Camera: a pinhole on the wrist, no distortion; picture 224 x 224 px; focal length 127.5 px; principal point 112.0 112.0 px. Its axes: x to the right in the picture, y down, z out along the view. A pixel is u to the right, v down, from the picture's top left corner.
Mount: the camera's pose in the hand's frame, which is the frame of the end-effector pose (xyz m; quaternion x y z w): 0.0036 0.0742 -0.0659 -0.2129 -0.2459 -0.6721 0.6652
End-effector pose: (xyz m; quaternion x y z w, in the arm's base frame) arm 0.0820 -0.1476 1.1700 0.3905 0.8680 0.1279 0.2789
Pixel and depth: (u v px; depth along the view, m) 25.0 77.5 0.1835
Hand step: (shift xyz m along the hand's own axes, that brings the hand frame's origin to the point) -0.0505 0.2854 -0.0004
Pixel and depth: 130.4 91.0 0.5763
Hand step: -0.1168 0.3617 0.4350
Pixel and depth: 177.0 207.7 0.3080
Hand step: 0.2181 0.1407 0.2842
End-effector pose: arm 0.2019 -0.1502 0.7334 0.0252 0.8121 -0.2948 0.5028
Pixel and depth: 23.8 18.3 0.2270
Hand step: -0.1685 0.3365 0.0089
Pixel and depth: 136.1 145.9 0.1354
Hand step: 0.0334 0.1373 0.0583
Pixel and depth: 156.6 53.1 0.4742
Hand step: -0.2387 0.2330 0.3993
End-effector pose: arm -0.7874 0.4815 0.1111 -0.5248 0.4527 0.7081 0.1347
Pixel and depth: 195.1 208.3 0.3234
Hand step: 0.2292 0.1077 0.3299
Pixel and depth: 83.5 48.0 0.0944
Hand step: -0.0471 0.1485 -0.0067
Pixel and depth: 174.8 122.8 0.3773
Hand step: 0.0155 0.1593 0.3471
